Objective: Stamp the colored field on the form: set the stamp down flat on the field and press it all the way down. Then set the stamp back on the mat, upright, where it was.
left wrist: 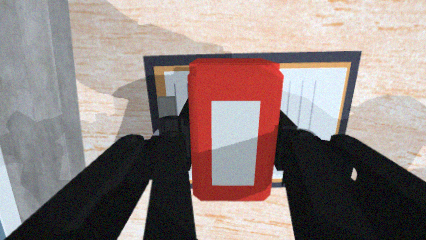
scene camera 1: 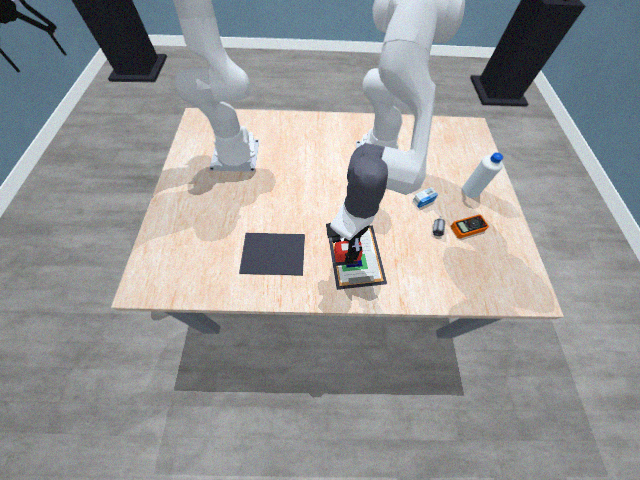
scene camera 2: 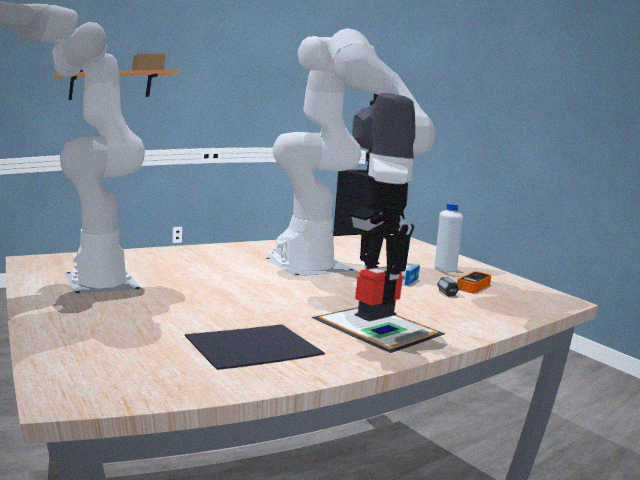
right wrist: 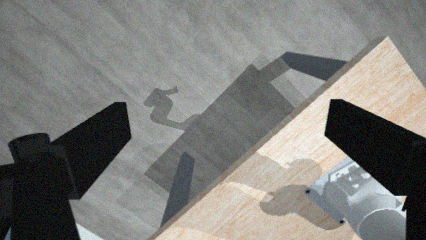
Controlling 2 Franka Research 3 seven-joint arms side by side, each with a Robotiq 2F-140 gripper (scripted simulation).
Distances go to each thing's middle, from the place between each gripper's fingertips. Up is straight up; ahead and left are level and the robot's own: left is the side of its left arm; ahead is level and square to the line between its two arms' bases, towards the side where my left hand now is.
Scene:
Right now the dark mat (scene camera 2: 225,349) is 4 cm behind my left hand, 27 cm to the right of it and 11 cm below it. From my left hand the other things lie so: clipboard (scene camera 2: 345,321): 2 cm behind, 4 cm to the left, 11 cm below; then white bottle (scene camera 2: 450,221): 36 cm behind, 57 cm to the left, 1 cm below.
Now: the dark mat 51 cm ahead of my right hand, 77 cm to the left of it and 41 cm below it. The rest, counted from my right hand: clipboard 53 cm ahead, 108 cm to the left, 41 cm below.

